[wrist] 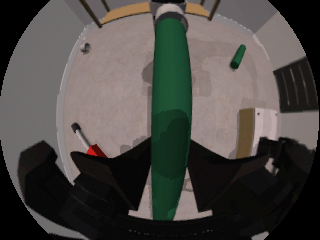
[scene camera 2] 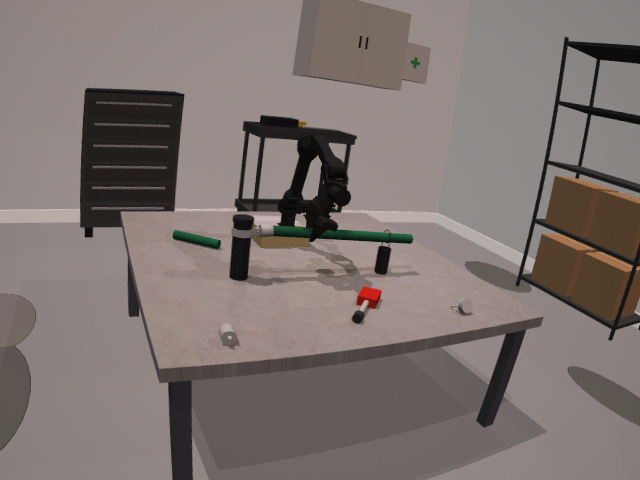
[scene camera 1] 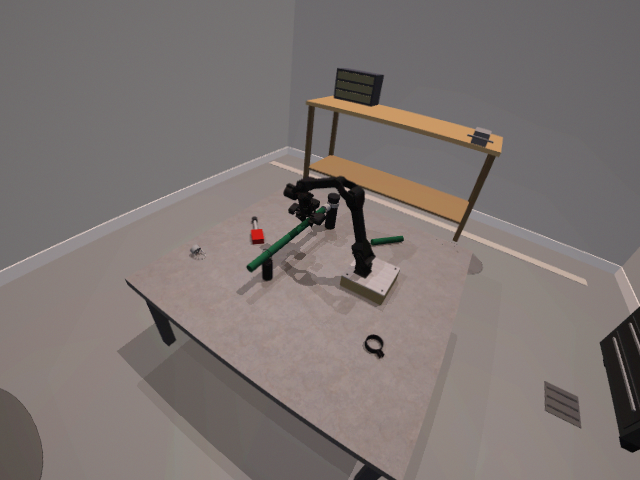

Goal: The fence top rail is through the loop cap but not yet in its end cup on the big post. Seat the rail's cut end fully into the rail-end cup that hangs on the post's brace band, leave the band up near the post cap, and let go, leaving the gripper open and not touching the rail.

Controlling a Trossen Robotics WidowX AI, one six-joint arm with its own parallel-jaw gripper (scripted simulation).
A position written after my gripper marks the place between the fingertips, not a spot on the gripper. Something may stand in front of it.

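Observation:
Scene camera 2 shows my gripper [scene camera 2: 308, 240] holding a green top rail [scene camera 2: 352, 235]. The wrist view shows the rail [wrist: 171, 103] and my gripper [wrist: 168, 139] as well.

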